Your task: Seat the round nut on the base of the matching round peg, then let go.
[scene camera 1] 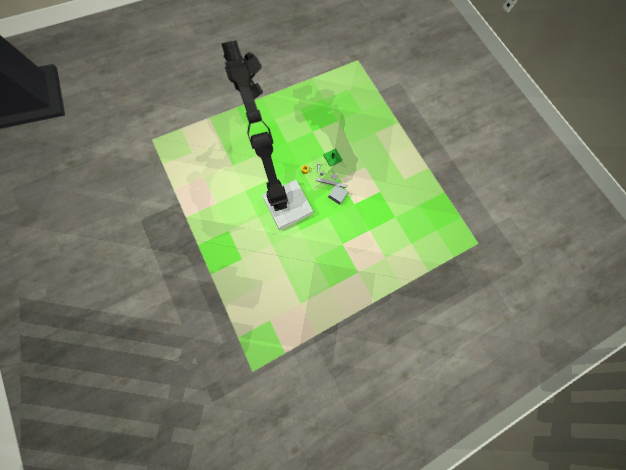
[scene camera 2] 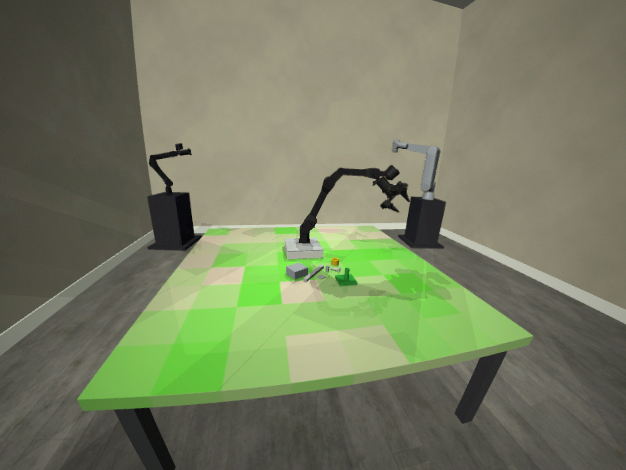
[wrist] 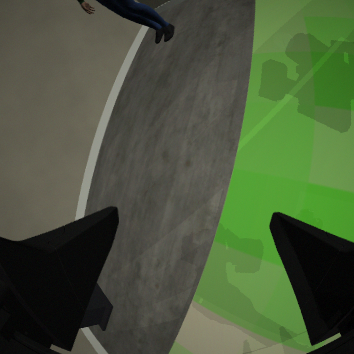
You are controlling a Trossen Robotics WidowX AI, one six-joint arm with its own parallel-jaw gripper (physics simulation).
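The orange round nut (scene camera 1: 302, 171) (scene camera 2: 335, 262) lies on the table, apart from the peg. The green round peg (scene camera 1: 332, 155) (scene camera 2: 346, 273) stands upright on its square green base (scene camera 1: 328, 159) (scene camera 2: 352, 281), with no nut around it. My gripper (scene camera 2: 403, 204) (wrist: 197, 218) is open and empty. It hangs high, off to the right of the nut and peg in the second scene view. In the first scene view the arm's end lies beyond the mat-like tabletop's upper left edge, where the fingertips are hard to make out. The nut and peg do not show in the wrist view.
A grey block (scene camera 1: 337, 194) (scene camera 2: 296, 271) and a thin grey bar (scene camera 1: 331, 182) (scene camera 2: 314, 273) lie near the peg, with small grey pieces between. The arm's white base (scene camera 1: 298, 216) (scene camera 2: 303, 254) is behind. A person's legs (wrist: 135, 12) show beyond the table.
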